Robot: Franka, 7 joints.
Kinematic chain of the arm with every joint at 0, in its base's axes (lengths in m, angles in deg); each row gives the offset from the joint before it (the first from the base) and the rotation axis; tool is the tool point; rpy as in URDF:
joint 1: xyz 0 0 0.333 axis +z
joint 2: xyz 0 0 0 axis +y
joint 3: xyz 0 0 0.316 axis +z
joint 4: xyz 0.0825 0 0 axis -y
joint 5: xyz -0.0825 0 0.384 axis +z
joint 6: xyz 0 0 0 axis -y
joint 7: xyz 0.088 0 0 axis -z
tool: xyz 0 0 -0.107 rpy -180 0 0
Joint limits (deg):
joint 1: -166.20..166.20
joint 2: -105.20..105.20
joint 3: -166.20..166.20
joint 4: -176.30..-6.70
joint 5: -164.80..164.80
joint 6: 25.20..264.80
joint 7: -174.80..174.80
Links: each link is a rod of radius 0.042 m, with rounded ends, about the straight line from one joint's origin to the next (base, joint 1, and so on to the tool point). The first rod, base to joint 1, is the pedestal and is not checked.
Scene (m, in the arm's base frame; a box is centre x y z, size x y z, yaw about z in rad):
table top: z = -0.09
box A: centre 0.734 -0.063 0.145 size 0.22 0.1 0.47 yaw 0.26
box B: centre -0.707 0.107 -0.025 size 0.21 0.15 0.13 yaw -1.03
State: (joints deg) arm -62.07 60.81 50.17 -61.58 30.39 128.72 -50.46
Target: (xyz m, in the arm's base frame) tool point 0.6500 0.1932 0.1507
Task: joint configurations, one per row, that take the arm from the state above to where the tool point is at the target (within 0.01 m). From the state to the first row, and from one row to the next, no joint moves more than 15 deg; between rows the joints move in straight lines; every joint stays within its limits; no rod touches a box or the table.
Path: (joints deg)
1: -47.73 56.14 56.95 -56.61 36.68 123.99 -39.71
2: -33.38 51.48 63.73 -51.64 42.98 119.27 -28.96
3: -19.04 46.81 70.52 -46.68 49.27 114.54 -18.21
4: -4.69 42.14 77.30 -41.71 55.57 109.82 -7.46
5: -11.68 49.81 72.26 -53.50 49.09 112.78 -18.21
6: -18.66 57.48 67.22 -65.29 42.61 115.75 -28.96
7: -25.65 65.15 62.18 -77.09 36.13 118.72 -39.71
8: -32.63 72.82 57.14 -88.88 29.66 121.68 -50.46

